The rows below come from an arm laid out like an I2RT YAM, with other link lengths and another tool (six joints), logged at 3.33 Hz.
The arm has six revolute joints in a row. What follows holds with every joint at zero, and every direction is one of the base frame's.
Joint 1 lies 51 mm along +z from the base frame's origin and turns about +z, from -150 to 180 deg.
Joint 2 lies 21.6 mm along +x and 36.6 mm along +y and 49.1 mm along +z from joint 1 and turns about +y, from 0 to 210 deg.
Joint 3 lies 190.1 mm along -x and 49.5 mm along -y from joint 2 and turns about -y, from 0 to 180 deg.
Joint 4 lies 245 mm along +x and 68.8 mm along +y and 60 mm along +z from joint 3 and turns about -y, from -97 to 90 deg.
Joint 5 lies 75.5 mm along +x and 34.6 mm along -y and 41.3 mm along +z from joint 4 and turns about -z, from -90 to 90 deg.
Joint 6 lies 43.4 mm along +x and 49.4 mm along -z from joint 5 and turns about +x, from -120 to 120 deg.
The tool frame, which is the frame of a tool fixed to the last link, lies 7 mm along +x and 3 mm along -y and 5 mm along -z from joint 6; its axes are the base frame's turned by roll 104.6, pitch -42.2 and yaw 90 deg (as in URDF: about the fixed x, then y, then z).
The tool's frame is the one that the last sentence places.
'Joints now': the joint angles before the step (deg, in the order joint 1, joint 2, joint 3, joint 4, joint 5, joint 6). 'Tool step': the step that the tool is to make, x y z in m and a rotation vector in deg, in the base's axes. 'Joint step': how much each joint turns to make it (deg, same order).
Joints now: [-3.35 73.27 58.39 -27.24 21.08 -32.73]
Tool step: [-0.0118 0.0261 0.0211 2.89 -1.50 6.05]
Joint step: [4.54 -4.45 1.29 -4.72 -3.07 1.25]
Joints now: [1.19 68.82 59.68 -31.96 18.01 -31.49]
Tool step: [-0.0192 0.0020 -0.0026 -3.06 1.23 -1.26]
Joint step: [1.16 -5.25 -4.12 -2.23 3.82 -0.69]
